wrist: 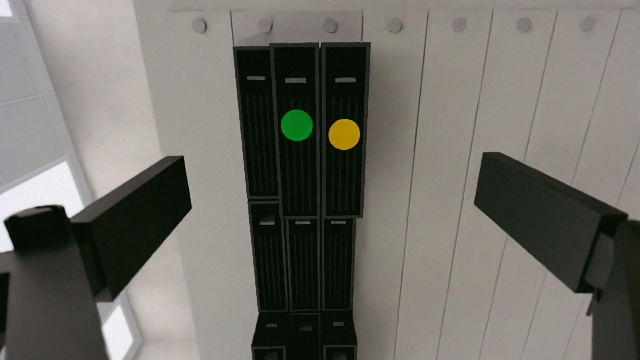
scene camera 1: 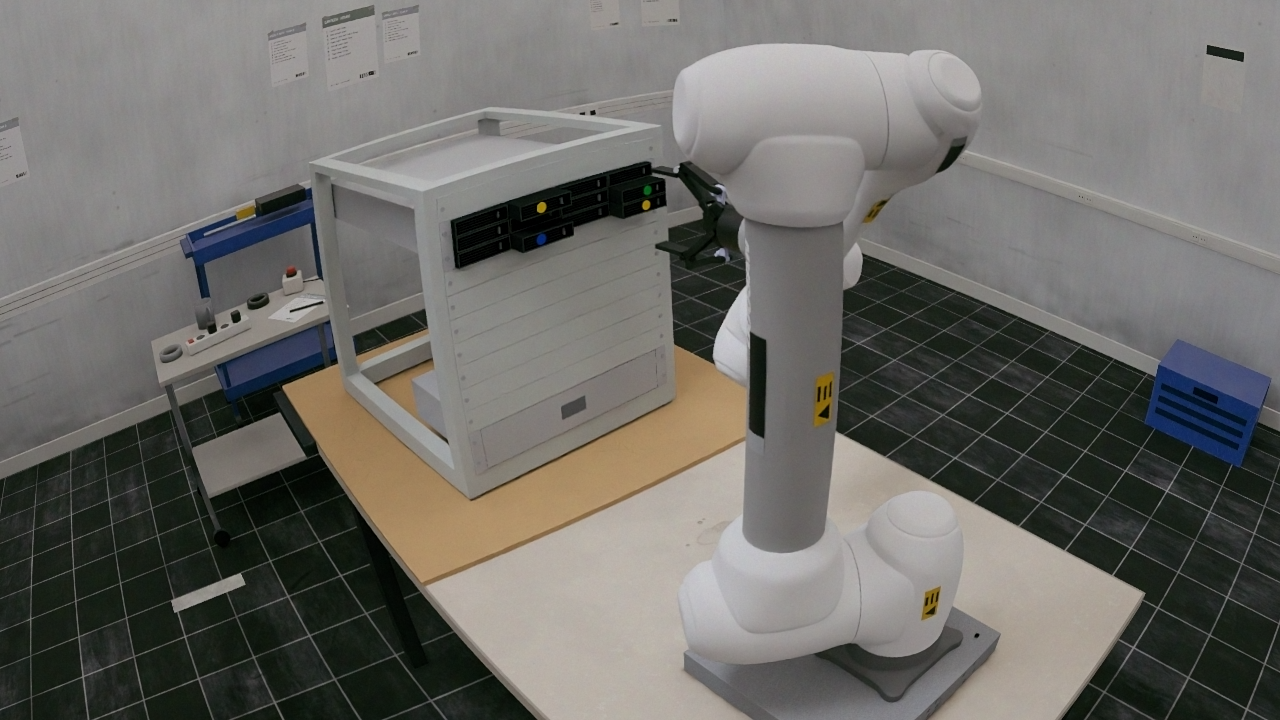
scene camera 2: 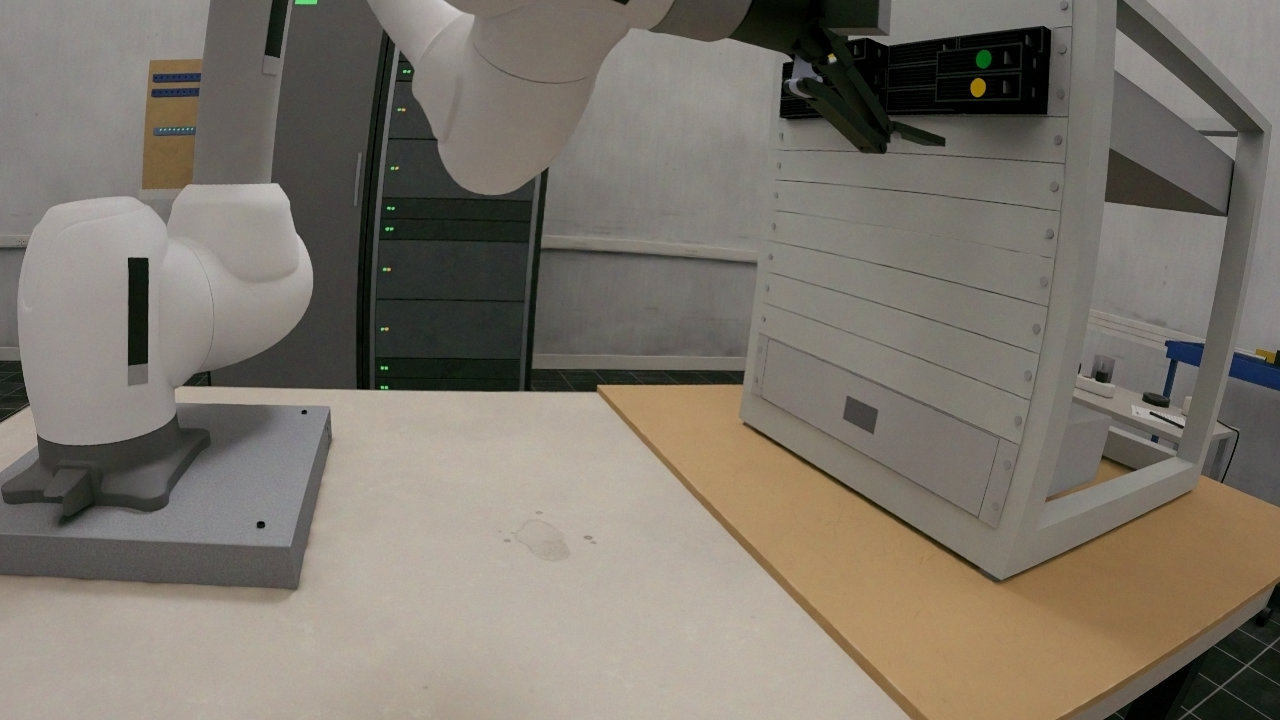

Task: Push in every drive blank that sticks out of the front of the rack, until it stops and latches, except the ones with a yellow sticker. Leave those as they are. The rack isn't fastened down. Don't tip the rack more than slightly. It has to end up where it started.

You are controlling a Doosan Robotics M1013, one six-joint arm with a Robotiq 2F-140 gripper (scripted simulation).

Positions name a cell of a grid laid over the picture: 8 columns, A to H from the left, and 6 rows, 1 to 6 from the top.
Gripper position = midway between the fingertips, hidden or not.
Observation:
I see my gripper (scene camera 2: F1), a white rack (scene camera 2: F4) and a tan board (scene camera 2: F6).
The white rack also shows in the wrist view (wrist: F5) and in scene camera 1 (scene camera 1: D3). My gripper shows as well in the wrist view (wrist: E4) and in scene camera 1 (scene camera 1: E2). The tan board is seen too in scene camera 1 (scene camera 1: C5).

